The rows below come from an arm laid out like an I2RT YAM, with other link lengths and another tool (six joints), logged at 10 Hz.
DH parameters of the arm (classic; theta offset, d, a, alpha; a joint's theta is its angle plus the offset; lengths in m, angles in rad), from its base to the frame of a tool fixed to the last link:
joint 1: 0 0.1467 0.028 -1.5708
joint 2: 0 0 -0.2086 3.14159
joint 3: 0.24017 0 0.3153 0
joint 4: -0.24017 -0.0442 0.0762 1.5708
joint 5: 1.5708 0.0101 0 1.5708
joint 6: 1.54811 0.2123 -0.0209 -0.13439
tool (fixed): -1.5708 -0.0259 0 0
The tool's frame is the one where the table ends.
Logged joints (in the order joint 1, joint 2, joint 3, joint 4, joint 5, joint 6), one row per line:
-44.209, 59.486, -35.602, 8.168, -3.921, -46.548
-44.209, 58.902, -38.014, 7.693, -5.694, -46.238
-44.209, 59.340, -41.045, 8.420, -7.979, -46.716
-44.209, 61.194, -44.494, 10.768, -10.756, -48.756
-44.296, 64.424, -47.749, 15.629, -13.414, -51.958
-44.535, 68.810, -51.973, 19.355, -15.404, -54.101
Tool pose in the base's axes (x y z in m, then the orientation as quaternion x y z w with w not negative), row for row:
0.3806, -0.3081, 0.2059, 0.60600, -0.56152, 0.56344, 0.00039
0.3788, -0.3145, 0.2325, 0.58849, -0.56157, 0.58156, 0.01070
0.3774, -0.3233, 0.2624, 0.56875, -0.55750, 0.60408, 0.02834
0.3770, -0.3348, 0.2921, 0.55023, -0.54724, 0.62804, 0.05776
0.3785, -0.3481, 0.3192, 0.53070, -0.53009, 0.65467, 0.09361
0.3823, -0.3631, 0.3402, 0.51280, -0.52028, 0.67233, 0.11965
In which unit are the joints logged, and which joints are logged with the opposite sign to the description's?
The joints are logged in degrees. Opposite sign: joint 3, joint 5.
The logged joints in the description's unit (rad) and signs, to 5 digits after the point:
-0.77159, 1.03823, 0.62137, 0.14256, 0.06843, -0.81242
-0.77159, 1.02803, 0.66347, 0.13427, 0.09938, -0.80701
-0.77159, 1.03568, 0.71637, 0.14696, 0.13926, -0.81535
-0.77159, 1.06804, 0.77657, 0.18794, 0.18773, -0.85095
-0.77311, 1.12441, 0.83338, 0.27278, 0.23412, -0.90684
-0.77728, 1.20096, 0.90710, 0.33781, 0.26885, -0.94424

